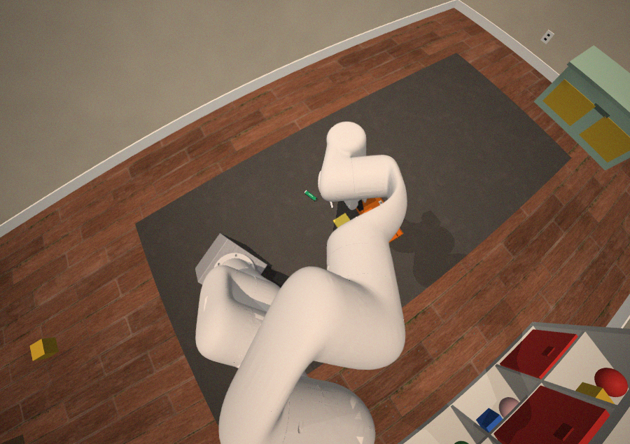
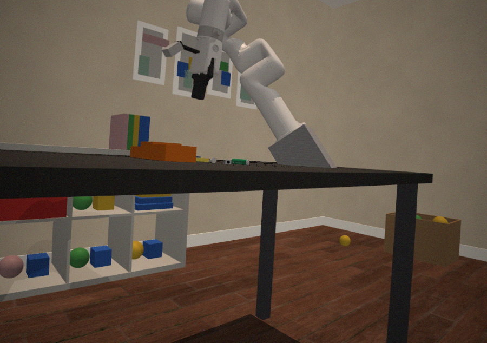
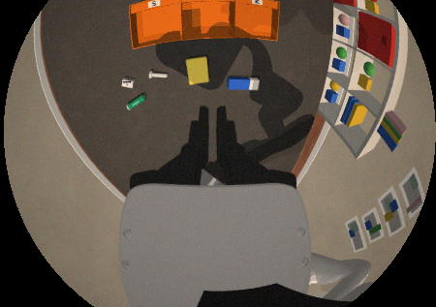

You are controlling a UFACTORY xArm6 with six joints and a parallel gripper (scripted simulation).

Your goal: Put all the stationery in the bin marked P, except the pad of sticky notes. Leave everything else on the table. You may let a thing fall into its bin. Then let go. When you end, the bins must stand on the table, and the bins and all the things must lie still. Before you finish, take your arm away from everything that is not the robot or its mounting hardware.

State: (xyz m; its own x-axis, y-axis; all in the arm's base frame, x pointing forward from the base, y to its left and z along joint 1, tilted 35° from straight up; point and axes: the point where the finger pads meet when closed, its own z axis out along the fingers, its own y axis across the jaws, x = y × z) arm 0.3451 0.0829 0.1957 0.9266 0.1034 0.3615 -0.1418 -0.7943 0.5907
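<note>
The orange bin lies 180 mm below my hand, 100 mm ahead of it and 20 mm to the right of it. Also, from my hand: silver bolt (200 mm below, 90 mm to the left); sticky notes pad (200 mm below, 10 mm behind); eraser (200 mm below, 90 mm to the right, 50 mm behind).
</note>
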